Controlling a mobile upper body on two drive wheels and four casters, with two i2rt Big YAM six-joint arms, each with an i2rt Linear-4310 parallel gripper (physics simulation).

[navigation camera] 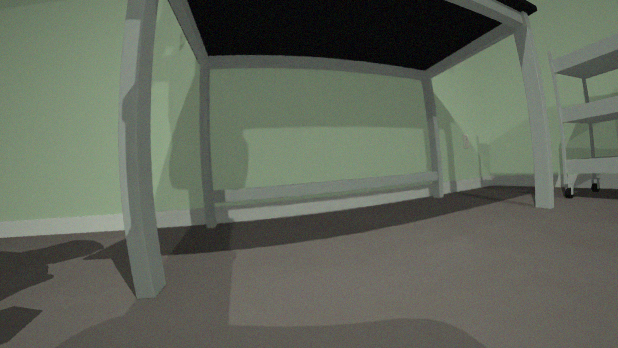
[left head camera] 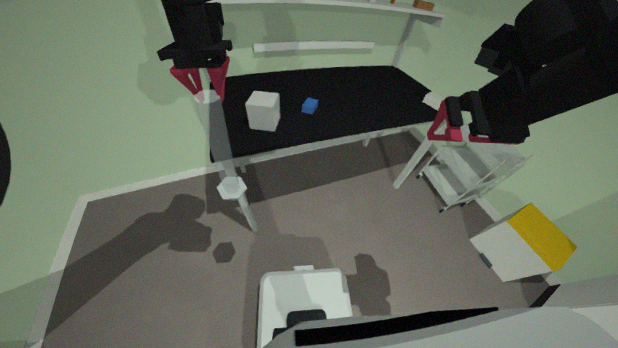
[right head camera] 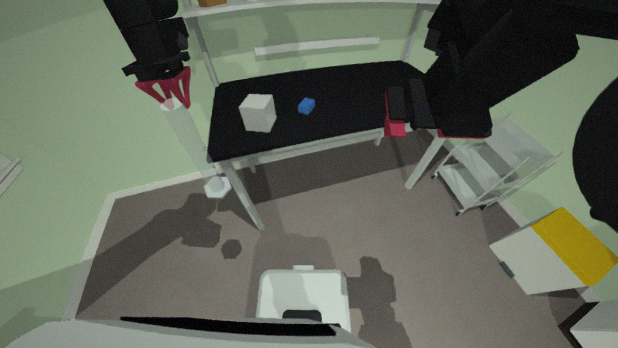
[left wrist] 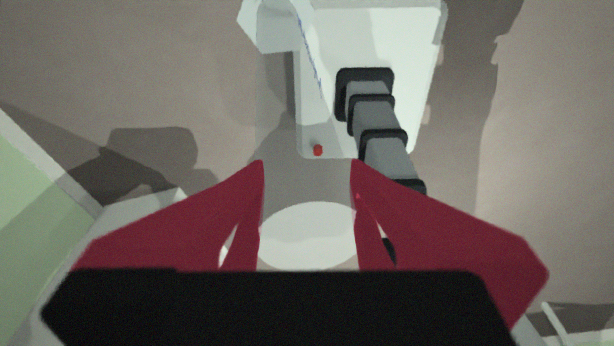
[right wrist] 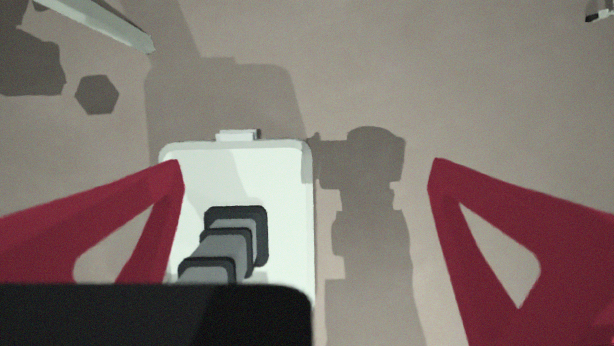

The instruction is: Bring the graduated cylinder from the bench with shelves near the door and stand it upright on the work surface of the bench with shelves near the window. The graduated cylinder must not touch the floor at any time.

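Frame: origin at the left arm's base, x left, y back, z up, level; millimetres.
Seen in the pictures: left gripper, fingertip midpoint: (left head camera: pixel 212 101) (right head camera: pixel 180 108) (left wrist: pixel 307 172); right gripper, fingertip midpoint: (left head camera: pixel 449 137) (right head camera: pixel 412 133) (right wrist: pixel 306 172).
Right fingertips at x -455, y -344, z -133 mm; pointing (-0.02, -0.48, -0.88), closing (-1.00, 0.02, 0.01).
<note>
A point is followed by its place in that frame.
The clear graduated cylinder (left head camera: pixel 219 135) @(z -189, x -9, y -407 mm) (right head camera: pixel 186 132) @(z -171, x -12, y -407 mm) (left wrist: pixel 307 185) @(z -117, x -3, y -446 mm) hangs upright, its hexagonal base down and off the floor. My left gripper (left head camera: pixel 211 98) @(z -132, x -3, y -440 mm) (right head camera: pixel 178 104) @(z -132, x -3, y -440 mm) (left wrist: pixel 307 172) @(z -132, x -3, y -440 mm) is shut on it near the rim. The bench with shelves has a black work surface (left head camera: pixel 350 100) @(z -496, x -516, y -1104 mm) (right head camera: pixel 350 92) @(z -496, x -528, y -1178 mm). The cylinder overlaps its left front corner in the left head view and shows just left of it in the right head view. The base's height against the surface is hard to tell. My right gripper (left head camera: pixel 465 134) (right head camera: pixel 422 131) @(z -133, x -456, y -344 mm) (right wrist: pixel 306 172) @(z -133, x -456, y -344 mm) is open and empty.
A white box (left head camera: pixel 263 112) @(z -398, x -41, y -806 mm) (right head camera: pixel 258 114) @(z -397, x -52, y -804 mm) and a blue block (left head camera: pixel 310 105) @(z -456, x -260, y -964 mm) (right head camera: pixel 306 106) @(z -456, x -261, y -954 mm) are on the bench. A bench leg (navigation camera: pixel 142 200) @(z -1210, x 116, y -683 mm) stands near the base. A cart (left head camera: pixel 442 185) @(z -1277, x -1662, y -995 mm) (navigation camera: pixel 590 110) @(z -984, x -1544, y -1069 mm) and a yellow-topped white cabinet (left head camera: pixel 542 237) @(z -960, x -1944, y -301 mm) (right head camera: pixel 575 245) @(z -960, x -1961, y -308 mm) stand to the right.
</note>
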